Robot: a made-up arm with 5 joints. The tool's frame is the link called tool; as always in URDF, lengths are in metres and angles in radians.
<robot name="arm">
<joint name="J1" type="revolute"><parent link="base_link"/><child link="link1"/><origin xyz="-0.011 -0.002 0.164"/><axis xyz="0 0 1"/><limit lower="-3.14" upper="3.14"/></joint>
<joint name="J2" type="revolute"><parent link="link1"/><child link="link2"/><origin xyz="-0.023 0 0.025" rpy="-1.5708 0 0"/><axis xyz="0 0 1"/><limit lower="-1.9" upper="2.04"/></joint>
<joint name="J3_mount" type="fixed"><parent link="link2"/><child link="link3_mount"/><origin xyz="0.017 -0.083 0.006"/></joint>
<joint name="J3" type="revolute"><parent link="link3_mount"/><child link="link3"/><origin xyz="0.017 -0.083 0.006"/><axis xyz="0 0 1"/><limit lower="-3.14" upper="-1.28"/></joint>
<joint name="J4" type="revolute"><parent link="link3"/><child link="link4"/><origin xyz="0.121 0.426 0.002"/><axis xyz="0 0 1"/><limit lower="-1.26" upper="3.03"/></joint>
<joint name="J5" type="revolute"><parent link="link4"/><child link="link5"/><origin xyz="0.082 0.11 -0.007" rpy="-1.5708 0 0"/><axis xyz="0 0 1"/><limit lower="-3.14" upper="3.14"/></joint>
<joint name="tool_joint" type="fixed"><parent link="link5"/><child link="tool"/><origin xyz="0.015 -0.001 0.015" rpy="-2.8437 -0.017 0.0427"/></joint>
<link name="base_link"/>
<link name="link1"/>
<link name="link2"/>
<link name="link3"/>
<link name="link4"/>
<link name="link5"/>
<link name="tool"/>
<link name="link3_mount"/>
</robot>
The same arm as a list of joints. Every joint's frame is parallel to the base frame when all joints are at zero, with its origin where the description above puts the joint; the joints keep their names.
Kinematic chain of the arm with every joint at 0, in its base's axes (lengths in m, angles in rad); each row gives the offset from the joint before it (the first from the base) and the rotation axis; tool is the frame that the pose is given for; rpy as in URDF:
J1: xyz -0.011 -0.002 0.164 axis +z
J2: xyz -0.023 0 0.025 axis +y
J3: xyz 0.034 0.012 0.166 axis +y
J4: xyz 0.121 0.002 -0.426 axis +y
J5: xyz 0.082 -0.007 -0.11 axis -z
tool: xyz 0.015 0.001 -0.015 rpy 0.2979 0.017 -0.0427
Joint limits (rad, base to tool): -3.14..3.14 -1.9..2.04 -3.14..-1.28 -1.26..3.03 -3.14..3.14

